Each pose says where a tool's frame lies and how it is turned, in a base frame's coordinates. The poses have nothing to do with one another.
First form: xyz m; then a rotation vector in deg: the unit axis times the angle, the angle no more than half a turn.
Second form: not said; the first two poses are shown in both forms.
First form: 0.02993, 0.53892, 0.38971, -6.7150, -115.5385, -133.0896
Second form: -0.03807, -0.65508, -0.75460, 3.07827, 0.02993, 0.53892, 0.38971
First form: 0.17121, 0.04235, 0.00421, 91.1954, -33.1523, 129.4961
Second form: 0.56357, -0.20487, 0.80026, 2.82425, 0.17121, 0.04235, 0.00421
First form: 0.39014, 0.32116, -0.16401, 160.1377, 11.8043, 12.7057
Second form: 0.99419, 0.07328, 0.07888, 2.81127, 0.39014, 0.32116, -0.16401
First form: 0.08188, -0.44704, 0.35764, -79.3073, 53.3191, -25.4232
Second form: -0.80199, 0.53918, -0.25709, 1.72593, 0.08188, -0.44704, 0.35764
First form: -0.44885, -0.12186, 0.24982, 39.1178, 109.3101, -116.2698
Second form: 0.23807, 0.66527, -0.70763, 2.86774, -0.44885, -0.12186, 0.24982
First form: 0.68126, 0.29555, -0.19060, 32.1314, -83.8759, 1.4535
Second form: 0.35769, -0.93370, 0.01618, 1.56786, 0.68126, 0.29555, -0.19060
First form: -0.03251, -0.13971, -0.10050, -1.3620, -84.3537, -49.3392
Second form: -0.01394, -0.86310, -0.50484, 1.70576, -0.03251, -0.13971, -0.10050
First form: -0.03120, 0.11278, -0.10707, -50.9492, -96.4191, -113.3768
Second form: -0.32388, -0.61292, -0.72072, 2.74560, -0.03120, 0.11278, -0.10707
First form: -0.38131, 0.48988, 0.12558, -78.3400, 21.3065, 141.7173
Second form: -0.47966, 0.13045, 0.86770, 2.85055, -0.38131, 0.48988, 0.12558
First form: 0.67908, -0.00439, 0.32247, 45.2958, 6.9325, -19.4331
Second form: 0.91004, 0.13928, -0.39043, 0.86871, 0.67908, -0.00439, 0.32247
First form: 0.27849, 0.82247, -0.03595, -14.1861, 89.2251, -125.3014
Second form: -0.09183, 0.57760, -0.81114, 2.69611, 0.27849, 0.82247, -0.03595
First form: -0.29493, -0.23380, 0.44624, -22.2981, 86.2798, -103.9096
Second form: -0.16289, 0.63029, -0.75908, 2.38916, -0.29493, -0.23380, 0.44624
